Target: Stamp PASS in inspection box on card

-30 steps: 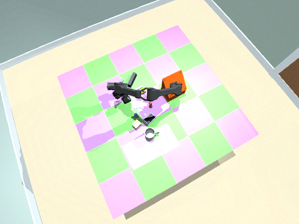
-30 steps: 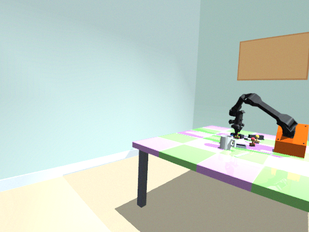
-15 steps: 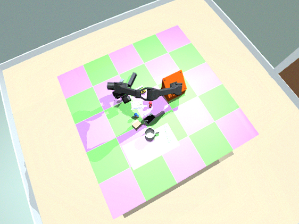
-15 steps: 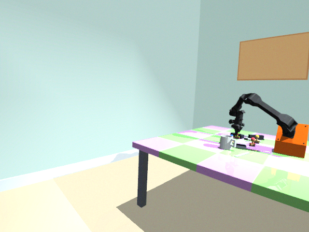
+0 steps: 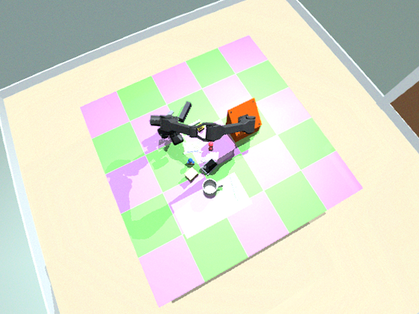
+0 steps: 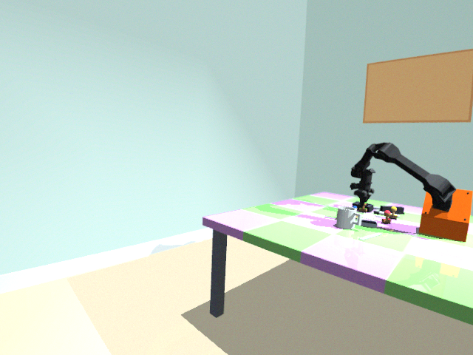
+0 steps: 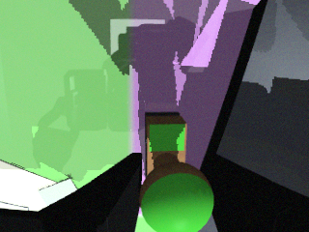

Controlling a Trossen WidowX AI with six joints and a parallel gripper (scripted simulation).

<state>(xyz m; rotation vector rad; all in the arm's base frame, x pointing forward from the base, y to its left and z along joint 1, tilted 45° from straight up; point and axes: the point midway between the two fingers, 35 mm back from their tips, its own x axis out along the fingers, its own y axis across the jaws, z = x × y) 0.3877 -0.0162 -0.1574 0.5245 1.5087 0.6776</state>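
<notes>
Now: gripper tip 10 mm short of the dark slab, 50 mm to the left of it and 10 mm above it. Round my gripper tip: long black bar 120 mm behind, 140 mm to the right, 20 mm below; white card 80 mm behind, 100 mm to the left, 40 mm below; blue-labelled stamp 30 mm behind, 190 mm to the left, 10 mm below.
</notes>
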